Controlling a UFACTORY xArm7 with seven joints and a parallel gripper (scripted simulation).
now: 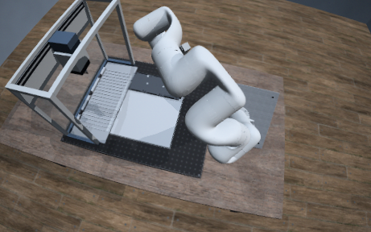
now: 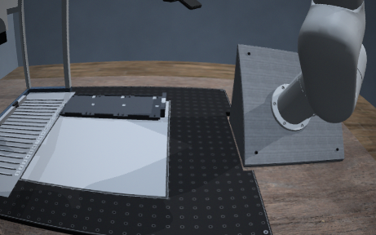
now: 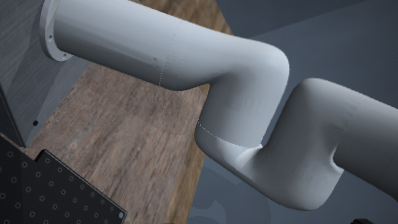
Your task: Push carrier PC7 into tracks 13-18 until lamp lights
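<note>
The pale grey sheet is 380 mm below my hand, 220 mm ahead of it and 80 mm to the right of it. The rest, counted from my hand: carrier PC7 (360 mm below, 240 mm ahead, 230 mm to the right).
</note>
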